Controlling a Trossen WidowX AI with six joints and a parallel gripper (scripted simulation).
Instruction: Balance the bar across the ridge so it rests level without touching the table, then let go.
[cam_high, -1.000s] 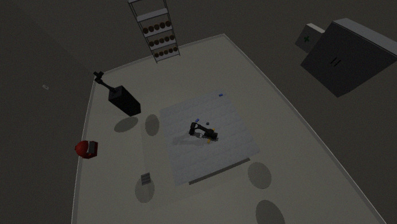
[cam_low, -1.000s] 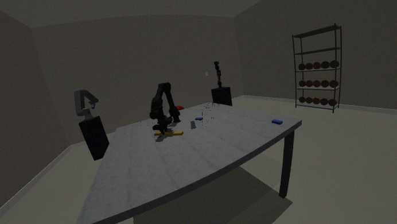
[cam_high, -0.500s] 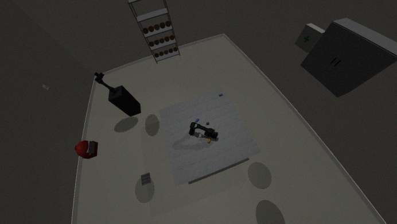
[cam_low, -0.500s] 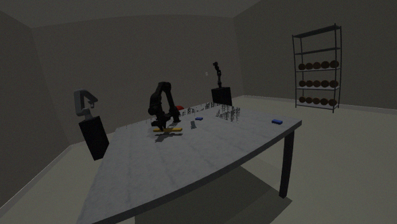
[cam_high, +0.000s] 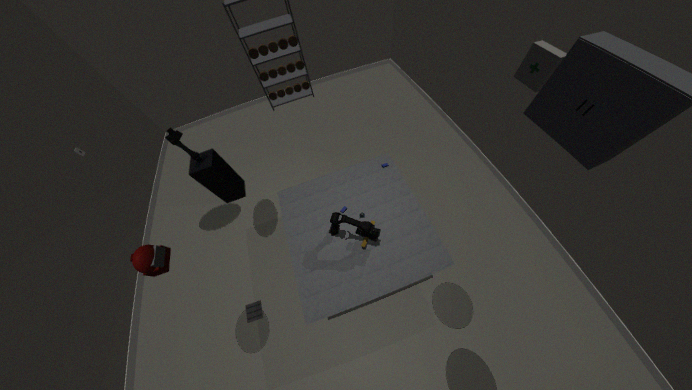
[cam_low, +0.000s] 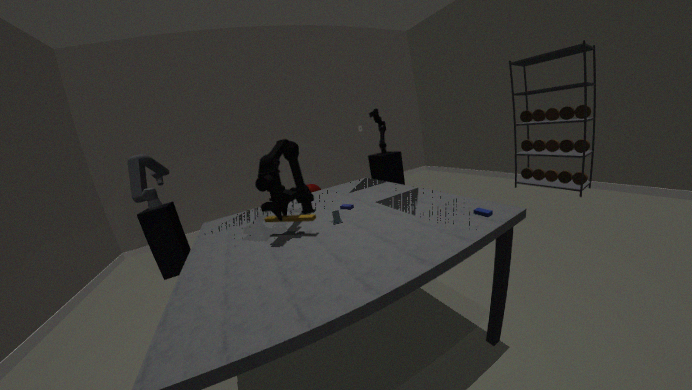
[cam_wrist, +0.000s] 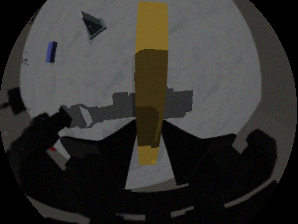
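Right now the yellow bar is 2 cm ahead of my gripper tip and 2 cm to the left of it.
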